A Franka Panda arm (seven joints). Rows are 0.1 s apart.
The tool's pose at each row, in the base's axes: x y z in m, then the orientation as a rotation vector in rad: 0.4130 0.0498 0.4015 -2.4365 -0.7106 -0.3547; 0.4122 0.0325 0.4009 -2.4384 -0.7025 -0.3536; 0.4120 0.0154 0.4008 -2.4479 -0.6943 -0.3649; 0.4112 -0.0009 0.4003 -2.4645 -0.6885 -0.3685; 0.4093 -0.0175 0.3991 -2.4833 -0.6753 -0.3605; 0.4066 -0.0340 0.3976 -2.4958 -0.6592 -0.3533; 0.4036 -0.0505 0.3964 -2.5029 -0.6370 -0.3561; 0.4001 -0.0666 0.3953 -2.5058 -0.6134 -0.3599; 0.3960 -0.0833 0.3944 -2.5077 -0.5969 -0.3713; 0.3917 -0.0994 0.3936 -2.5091 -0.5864 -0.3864; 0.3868 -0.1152 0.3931 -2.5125 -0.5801 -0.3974
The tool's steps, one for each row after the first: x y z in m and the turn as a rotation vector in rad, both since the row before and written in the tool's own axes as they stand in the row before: -0.0080 0.0119 -0.0098 -0.0006 0.0009 0.0062; -0.0071 0.0119 -0.0100 -0.0113 0.0067 0.0041; -0.0073 0.0113 -0.0092 -0.0159 -0.0012 0.0047; -0.0086 0.0114 -0.0088 -0.0138 -0.0075 0.0127; -0.0093 0.0113 -0.0083 -0.0080 -0.0044 0.0140; -0.0093 0.0112 -0.0085 -0.0053 0.0052 0.0157; -0.0093 0.0108 -0.0084 -0.0017 0.0074 0.0162; -0.0097 0.0110 -0.0090 -0.0036 0.0110 0.0095; -0.0094 0.0105 -0.0088 -0.0047 0.0121 0.0043; -0.0096 0.0100 -0.0091 -0.0058 0.0078 0.0023
